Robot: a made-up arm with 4 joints.
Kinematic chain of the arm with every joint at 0, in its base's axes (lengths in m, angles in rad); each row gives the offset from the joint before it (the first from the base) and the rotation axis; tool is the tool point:
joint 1: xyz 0 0 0.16 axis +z
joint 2: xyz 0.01 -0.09 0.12 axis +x
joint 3: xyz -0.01 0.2 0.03 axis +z
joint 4: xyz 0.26 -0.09 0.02 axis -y
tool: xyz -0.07 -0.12 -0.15
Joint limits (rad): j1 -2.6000..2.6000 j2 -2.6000..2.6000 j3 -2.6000..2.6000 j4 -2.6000..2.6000
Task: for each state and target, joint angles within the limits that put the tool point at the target. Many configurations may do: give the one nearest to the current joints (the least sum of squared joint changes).
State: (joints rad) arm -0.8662 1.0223 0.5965 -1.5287
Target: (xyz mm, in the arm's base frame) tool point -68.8 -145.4 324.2
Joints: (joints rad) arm -1.0351 0.5786 -0.0233 -1.1990
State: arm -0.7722 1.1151 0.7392 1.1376
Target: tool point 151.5 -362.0 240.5
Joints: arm -1.0445 0.9208 0.0058 1.3198
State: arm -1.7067 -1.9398 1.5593 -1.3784
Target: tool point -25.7 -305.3 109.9
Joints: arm -0.9364 -2.3103 1.1482 -1.0261
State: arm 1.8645 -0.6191 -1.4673 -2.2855
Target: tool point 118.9 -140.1 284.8
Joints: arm 2.4148 -1.0551 -1.3476 -1.4602
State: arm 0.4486 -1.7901 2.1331 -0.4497
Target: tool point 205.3 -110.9 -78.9
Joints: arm 0.2623 -1.7137 1.8635 -0.7075
